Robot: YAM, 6 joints.
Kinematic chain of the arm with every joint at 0, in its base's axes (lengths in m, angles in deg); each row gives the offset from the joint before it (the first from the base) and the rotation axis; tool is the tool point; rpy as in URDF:
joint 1: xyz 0 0 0.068 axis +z
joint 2: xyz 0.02 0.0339 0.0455 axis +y
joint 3: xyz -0.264 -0.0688 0 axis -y
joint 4: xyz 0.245 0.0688 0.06 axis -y
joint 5: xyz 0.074 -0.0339 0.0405 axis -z
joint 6: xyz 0.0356 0 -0.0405 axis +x
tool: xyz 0 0 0 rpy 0 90 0
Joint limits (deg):
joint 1: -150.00..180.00
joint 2: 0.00..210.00
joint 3: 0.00..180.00
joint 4: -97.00..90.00
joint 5: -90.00..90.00
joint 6: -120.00..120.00
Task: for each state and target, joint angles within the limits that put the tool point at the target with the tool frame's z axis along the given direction. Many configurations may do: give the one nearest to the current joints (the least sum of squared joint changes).
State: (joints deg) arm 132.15 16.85 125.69 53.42 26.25 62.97
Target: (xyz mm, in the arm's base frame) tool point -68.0 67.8 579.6 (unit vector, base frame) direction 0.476 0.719 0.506
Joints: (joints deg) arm 153.58 63.07 83.10 81.85 58.86 62.97
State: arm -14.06 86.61 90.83 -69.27 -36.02 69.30
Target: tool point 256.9 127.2 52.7 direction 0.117 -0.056 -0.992
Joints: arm 27.07 112.15 47.31 -20.62 5.92 69.30
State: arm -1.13 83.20 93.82 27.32 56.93 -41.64
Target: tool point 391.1 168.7 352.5 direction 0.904 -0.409 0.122
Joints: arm 27.05 103.32 81.22 33.24 50.86 -41.64
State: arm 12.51 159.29 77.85 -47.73 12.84 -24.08
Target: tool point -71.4 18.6 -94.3 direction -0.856 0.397 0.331
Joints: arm -6.23 208.85 42.95 -34.42 -17.57 -24.08
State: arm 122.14 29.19 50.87 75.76 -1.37 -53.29
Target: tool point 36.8 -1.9 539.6 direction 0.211 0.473 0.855
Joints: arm 147.38 30.18 65.03 49.99 30.82 -53.29
